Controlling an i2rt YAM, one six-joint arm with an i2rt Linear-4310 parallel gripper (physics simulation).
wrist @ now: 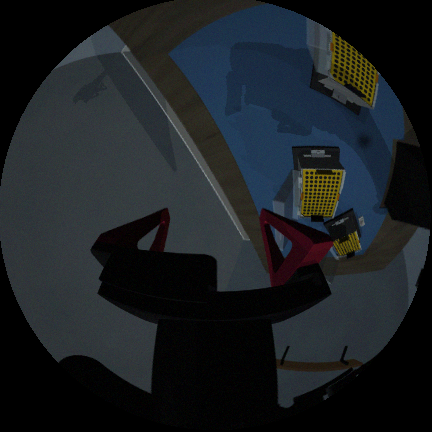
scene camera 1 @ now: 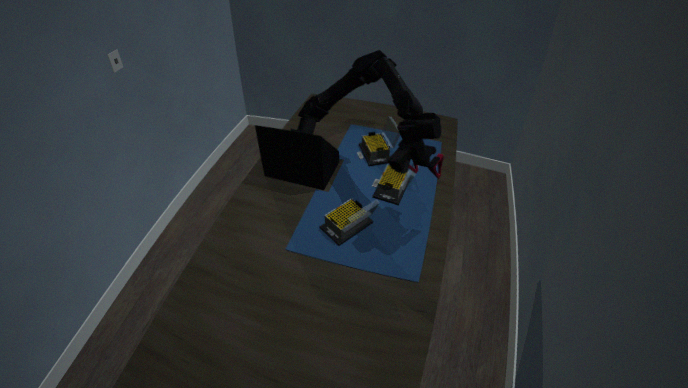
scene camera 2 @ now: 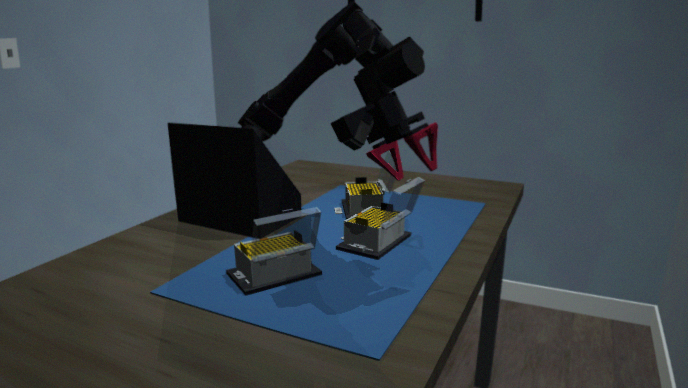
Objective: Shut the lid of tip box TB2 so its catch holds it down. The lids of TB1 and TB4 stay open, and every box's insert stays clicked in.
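Places are measured from the arm's base along level axes (x ahead, y left, z up), in centimetres.
Where they show: gripper, between the fingertips: (wrist: 214, 212) (scene camera 1: 427, 174) (scene camera 2: 416, 174); arm's base, origin of its link: (scene camera 1: 303, 138) (scene camera 2: 240, 156).
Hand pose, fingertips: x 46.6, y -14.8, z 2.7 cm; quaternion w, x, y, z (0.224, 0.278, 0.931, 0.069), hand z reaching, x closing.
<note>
Things, the pixels of their centre, and the offset from my fingertips. "spot": a spot on its surface instead. Level surfaces: height alone.
- TB2, middle of its body: (wrist: 320, 197) (scene camera 2: 374, 214) (scene camera 1: 393, 175) dx -11.5, dy +11.8, dz -12.9 cm
- nearer box, middle of its body: (scene camera 2: 270, 256) (scene camera 1: 344, 217) dx -26.0, dy -9.2, dz -16.0 cm
- farther box, middle of its body: (scene camera 2: 363, 186) (wrist: 347, 246) (scene camera 1: 375, 141) dx -20.8, dy +32.0, dz -12.9 cm
- blue mat, height of its surface: dz -19.3 cm
- wooden table, height of its surface: dz -19.6 cm
- small white label, a spot on its surface: (scene camera 1: 375, 183) spot: dx -18.1, dy +12.8, dz -19.1 cm
TB2 (scene camera 1: 392, 186) (scene camera 2: 374, 236) (wrist: 321, 192) is the middle grey box, with its yellow insert seated level. Its clear lid (scene camera 2: 411, 194) (wrist: 280, 212) stands open, tilted up on the table-edge side. The nearer box (scene camera 1: 345, 220) (scene camera 2: 281, 269) (wrist: 352, 67) and the farther box (scene camera 1: 375, 146) (scene camera 2: 364, 201) (wrist: 347, 242) also have open lids and seated yellow inserts; I cannot read which is TB1 or TB4. My gripper (scene camera 1: 427, 172) (scene camera 2: 417, 174) (wrist: 214, 212) is open and empty, its red fingers above and behind TB2's lid in scene camera 2, apparently clear of it.
The boxes stand on a blue mat (scene camera 1: 307, 245) (scene camera 2: 330, 327) (wrist: 200, 55) on the wooden table (scene camera 1: 240, 300) (scene camera 2: 100, 315). A large black block (scene camera 1: 292, 157) (scene camera 2: 215, 180) (wrist: 410, 185) stands left of the mat by the arm's base. A small white label (scene camera 1: 375, 183) lies beside TB2.
</note>
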